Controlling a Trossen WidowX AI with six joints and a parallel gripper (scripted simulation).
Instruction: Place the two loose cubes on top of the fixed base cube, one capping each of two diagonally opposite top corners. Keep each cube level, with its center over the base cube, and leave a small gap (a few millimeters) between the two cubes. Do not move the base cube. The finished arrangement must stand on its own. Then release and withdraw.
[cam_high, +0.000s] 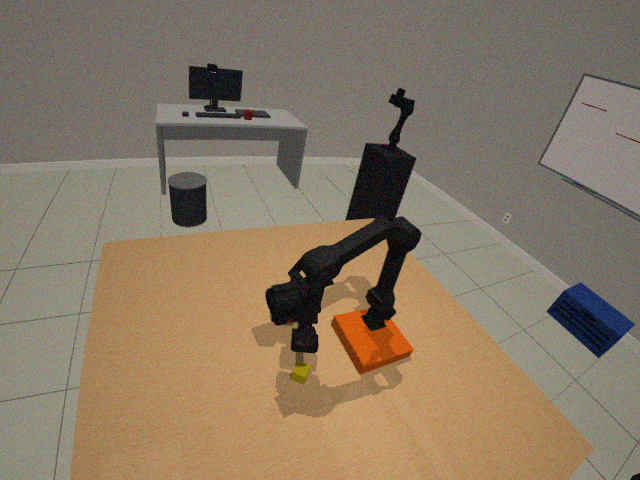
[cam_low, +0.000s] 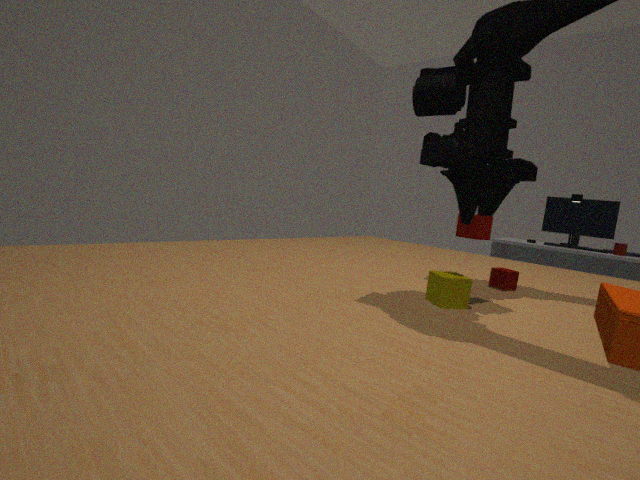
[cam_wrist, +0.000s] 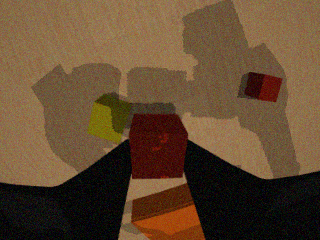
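The yellow base cube is 10 mm ahead of my gripper tip, 50 mm to the left of it and 90 mm below it. Round my gripper tip: red cube: 30 mm behind, 150 mm to the right, 90 mm below.
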